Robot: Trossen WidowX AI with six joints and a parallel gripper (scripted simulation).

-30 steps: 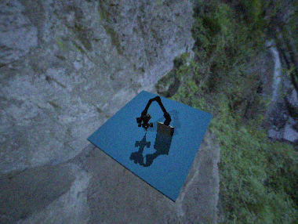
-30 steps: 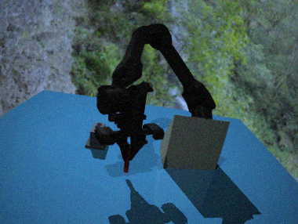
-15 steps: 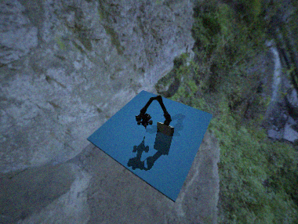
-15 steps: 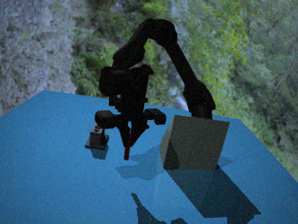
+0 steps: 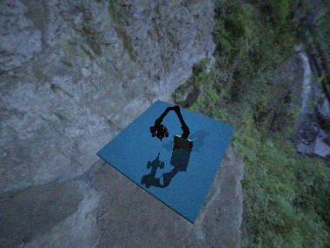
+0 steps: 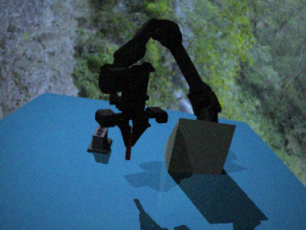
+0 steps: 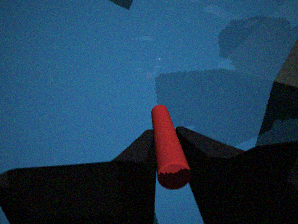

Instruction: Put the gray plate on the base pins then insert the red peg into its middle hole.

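Now: gripper tip 80 mm short of the gray plate, 210 mm to the left of it and 70 mm above it. Also, from my gripper tip: red peg: right at my gripper tip.
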